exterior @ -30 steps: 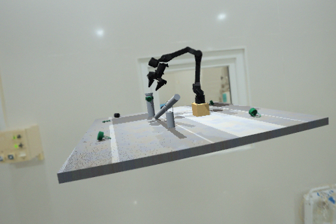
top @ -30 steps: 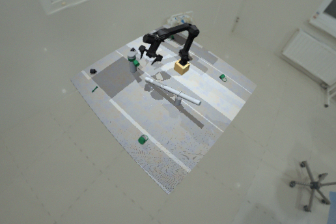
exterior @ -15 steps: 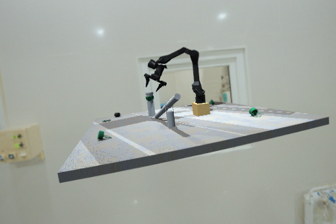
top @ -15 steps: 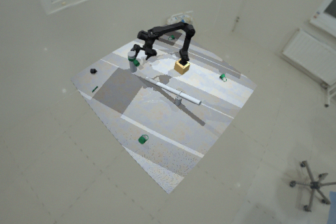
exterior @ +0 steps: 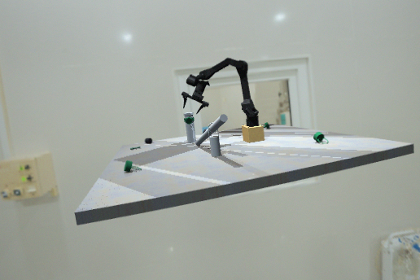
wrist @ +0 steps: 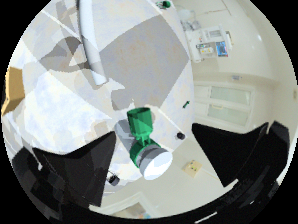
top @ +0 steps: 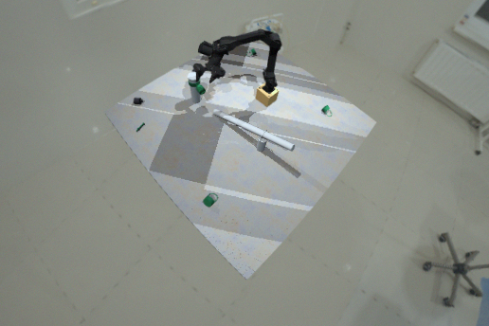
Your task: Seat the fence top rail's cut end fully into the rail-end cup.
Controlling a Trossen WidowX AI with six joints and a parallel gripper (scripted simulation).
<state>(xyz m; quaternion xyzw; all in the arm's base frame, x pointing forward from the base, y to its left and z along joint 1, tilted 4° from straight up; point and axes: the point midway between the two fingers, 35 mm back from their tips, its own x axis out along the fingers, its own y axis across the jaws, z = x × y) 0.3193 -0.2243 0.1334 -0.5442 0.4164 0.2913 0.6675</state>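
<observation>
Now: gripper tip 10 mm short of the green rail-end cup, 30 mm to the left of it and 60 mm above it. From my gripper tip the other things lie so: short grey post (20 mm behind, 430 mm to the left, 110 mm below); then small black part (270 mm ahead, 340 mm to the right, 200 mm below); then green bolt (370 mm ahead, 170 mm to the right, 210 mm below).
</observation>
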